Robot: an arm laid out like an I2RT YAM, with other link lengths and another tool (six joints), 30 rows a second.
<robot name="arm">
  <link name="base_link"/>
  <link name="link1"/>
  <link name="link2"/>
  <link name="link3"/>
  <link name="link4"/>
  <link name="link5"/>
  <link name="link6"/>
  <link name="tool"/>
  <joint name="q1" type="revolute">
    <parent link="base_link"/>
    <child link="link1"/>
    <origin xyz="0 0 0.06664" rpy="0 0 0"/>
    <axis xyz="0 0 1"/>
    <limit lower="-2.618" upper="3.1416"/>
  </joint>
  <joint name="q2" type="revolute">
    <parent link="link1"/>
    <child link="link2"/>
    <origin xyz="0.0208 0.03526 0.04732" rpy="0 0 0"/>
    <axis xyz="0 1 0"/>
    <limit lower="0" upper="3.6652"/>
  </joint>
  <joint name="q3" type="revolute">
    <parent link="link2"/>
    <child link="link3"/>
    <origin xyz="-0.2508 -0.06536 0" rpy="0 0 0"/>
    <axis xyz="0 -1 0"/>
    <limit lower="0" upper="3.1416"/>
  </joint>
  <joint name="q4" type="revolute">
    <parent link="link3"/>
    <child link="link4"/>
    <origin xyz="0.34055 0.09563 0.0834" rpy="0 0 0"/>
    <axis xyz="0 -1 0"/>
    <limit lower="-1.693" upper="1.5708"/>
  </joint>
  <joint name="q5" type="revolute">
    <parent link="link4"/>
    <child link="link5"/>
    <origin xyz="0.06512 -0.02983 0.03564" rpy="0 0 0"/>
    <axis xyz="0 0 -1"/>
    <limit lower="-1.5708" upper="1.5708"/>
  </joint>
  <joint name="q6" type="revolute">
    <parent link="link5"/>
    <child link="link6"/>
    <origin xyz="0.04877 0 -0.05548" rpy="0 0 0"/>
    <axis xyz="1 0 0"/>
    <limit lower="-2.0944" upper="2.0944"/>
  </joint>
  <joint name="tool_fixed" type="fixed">
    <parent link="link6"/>
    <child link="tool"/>
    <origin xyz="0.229 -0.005 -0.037" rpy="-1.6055 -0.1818 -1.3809"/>
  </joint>
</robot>
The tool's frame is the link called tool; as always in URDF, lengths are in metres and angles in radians.
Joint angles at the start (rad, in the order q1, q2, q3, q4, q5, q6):
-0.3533, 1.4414, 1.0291, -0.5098, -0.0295, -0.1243
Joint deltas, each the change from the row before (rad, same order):
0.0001, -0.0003, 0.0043, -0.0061, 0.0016, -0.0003
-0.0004, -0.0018, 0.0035, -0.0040, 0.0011, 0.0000
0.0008, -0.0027, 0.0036, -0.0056, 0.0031, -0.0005
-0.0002, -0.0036, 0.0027, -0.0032, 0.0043, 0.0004
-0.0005, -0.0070, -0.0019, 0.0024, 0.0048, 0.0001
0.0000, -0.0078, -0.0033, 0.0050, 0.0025, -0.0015
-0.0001, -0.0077, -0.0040, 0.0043, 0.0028, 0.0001
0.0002, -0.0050, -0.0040, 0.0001, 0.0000, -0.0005
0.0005, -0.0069, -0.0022, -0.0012, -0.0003, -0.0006
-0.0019, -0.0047, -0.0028, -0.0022, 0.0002, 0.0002
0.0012, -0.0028, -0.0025, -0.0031, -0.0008, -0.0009
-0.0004, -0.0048, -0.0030, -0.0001, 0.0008, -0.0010
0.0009, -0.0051, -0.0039, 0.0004, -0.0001, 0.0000
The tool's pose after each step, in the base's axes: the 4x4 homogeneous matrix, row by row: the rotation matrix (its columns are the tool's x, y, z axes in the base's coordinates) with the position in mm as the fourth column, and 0 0 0 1 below. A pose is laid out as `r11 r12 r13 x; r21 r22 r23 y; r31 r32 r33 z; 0 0 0 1`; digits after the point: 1 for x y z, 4 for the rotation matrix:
0.0221 -0.8135 0.5812 477.4; -0.9997 -0.0248 0.0033 -139.9; 0.0117 -0.5811 -0.8138 -3.2; 0 0 0 1
0.0210 -0.8130 0.5819 477.5; -0.9997 -0.0246 0.0017 -140.4; 0.0130 -0.5818 -0.8132 -1.2; 0 0 0 1
0.0203 -0.8131 0.5817 477.2; -0.9997 -0.0257 -0.0010 -140.8; 0.0158 -0.5815 -0.8134 1.0; 0 0 0 1
0.0172 -0.8122 0.5832 477.1; -0.9997 -0.0256 -0.0061 -142.2; 0.0199 -0.5829 -0.8123 3.6; 0 0 0 1
0.0135 -0.8089 0.5878 477.3; -0.9996 -0.0263 -0.0131 -143.9; 0.0261 -0.5873 -0.8089 6.3; 0 0 0 1
0.0130 -0.8042 0.5942 478.2; -0.9994 -0.0295 -0.0182 -145.1; 0.0322 -0.5936 -0.8041 9.2; 0 0 0 1
0.0108 -0.8003 0.5996 478.5; -0.9993 -0.0308 -0.0232 -146.1; 0.0370 -0.5989 -0.8000 11.6; 0 0 0 1
0.0114 -0.7997 0.6003 477.7; -0.9992 -0.0317 -0.0234 -145.7; 0.0377 -0.5996 -0.7994 11.9; 0 0 0 1
0.0124 -0.7977 0.6029 477.4; -0.9992 -0.0334 -0.0237 -145.2; 0.0391 -0.6021 -0.7974 13.9; 0 0 0 1
0.0102 -0.7979 0.6026 476.0; -0.9992 -0.0317 -0.0250 -145.8; 0.0390 -0.6019 -0.7976 14.3; 0 0 0 1
0.0127 -0.7994 0.6006 474.9; -0.9992 -0.0330 -0.0227 -144.5; 0.0380 -0.5999 -0.7992 13.8; 0 0 0 1
0.0125 -0.7987 0.6016 474.2; -0.9991 -0.0339 -0.0242 -144.7; 0.0397 -0.6007 -0.7985 14.5; 0 0 0 1
0.0134 -0.7978 0.6028 473.6; -0.9991 -0.0350 -0.0240 -144.0; 0.0403 -0.6019 -0.7975 14.9; 0 0 0 1

